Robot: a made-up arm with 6 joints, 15 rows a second.
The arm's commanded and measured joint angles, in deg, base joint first. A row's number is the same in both.
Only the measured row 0 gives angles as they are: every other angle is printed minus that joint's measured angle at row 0.
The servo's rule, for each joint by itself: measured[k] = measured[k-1] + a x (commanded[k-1-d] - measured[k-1]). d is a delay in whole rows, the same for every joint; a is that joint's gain. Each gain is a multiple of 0.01, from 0.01 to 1. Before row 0 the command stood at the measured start. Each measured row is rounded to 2 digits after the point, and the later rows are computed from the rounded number. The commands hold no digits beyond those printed.
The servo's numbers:
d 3
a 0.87 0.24 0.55 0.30 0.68 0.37
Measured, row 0:
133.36 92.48 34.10 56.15 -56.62 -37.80
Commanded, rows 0 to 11:
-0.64 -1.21 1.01 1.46 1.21 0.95
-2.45 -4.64 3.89 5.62 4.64 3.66
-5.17 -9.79 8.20 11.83 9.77 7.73
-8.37 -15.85 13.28 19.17 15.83 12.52
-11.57 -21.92 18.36 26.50 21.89 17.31
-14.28 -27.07 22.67 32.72 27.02 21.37
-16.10 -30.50 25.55 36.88 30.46 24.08
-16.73 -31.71 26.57 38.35 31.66 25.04
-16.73 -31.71 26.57 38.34 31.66 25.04
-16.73 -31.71 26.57 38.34 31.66 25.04
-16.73 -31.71 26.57 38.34 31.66 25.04
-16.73 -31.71 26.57 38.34 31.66 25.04
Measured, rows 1 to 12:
0.00 0.00 0.00 0.00 0.00 0.00
0.00 0.00 0.00 0.00 0.00 0.00
0.00 0.00 0.00 0.00 0.00 0.00
-0.56 -0.29 0.56 0.44 0.82 0.35
-2.20 -1.33 2.39 1.99 3.42 1.57
-4.78 -3.36 5.59 4.94 7.74 3.85
-7.90 -6.36 9.82 9.21 13.24 7.06
-11.09 -10.09 14.52 14.40 19.12 10.85
-13.87 -14.17 19.00 19.90 24.49 14.74
-15.81 -18.09 22.60 24.99 28.55 18.20
-16.61 -21.36 24.78 29.00 30.66 20.73
-16.71 -23.84 25.76 31.80 31.34 22.32

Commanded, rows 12 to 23:
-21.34 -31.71 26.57 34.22 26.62 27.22
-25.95 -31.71 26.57 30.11 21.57 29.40
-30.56 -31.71 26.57 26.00 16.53 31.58
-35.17 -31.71 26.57 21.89 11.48 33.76
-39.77 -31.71 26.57 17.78 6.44 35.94
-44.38 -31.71 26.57 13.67 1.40 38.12
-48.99 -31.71 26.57 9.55 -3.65 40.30
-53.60 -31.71 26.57 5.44 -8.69 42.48
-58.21 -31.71 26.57 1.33 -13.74 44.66
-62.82 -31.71 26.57 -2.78 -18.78 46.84
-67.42 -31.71 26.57 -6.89 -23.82 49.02
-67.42 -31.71 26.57 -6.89 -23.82 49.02
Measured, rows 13 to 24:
-16.73 -25.73 26.21 33.76 31.56 23.33
-16.73 -27.17 26.41 35.13 31.63 23.96
-16.73 -28.26 26.50 36.09 31.65 24.36
-20.74 -29.09 26.54 35.53 28.23 25.42
-25.27 -29.72 26.56 33.90 23.70 26.89
-29.87 -30.20 26.57 31.53 18.82 28.63
-34.48 -30.56 26.57 28.64 13.83 30.53
-39.08 -30.84 26.57 25.38 8.80 32.53
-43.69 -31.05 26.57 21.87 3.77 34.60
-48.30 -31.21 26.57 18.17 -1.28 36.71
-52.91 -31.33 26.57 14.35 -6.32 38.84
-57.52 -31.42 26.57 10.44 -11.37 40.99

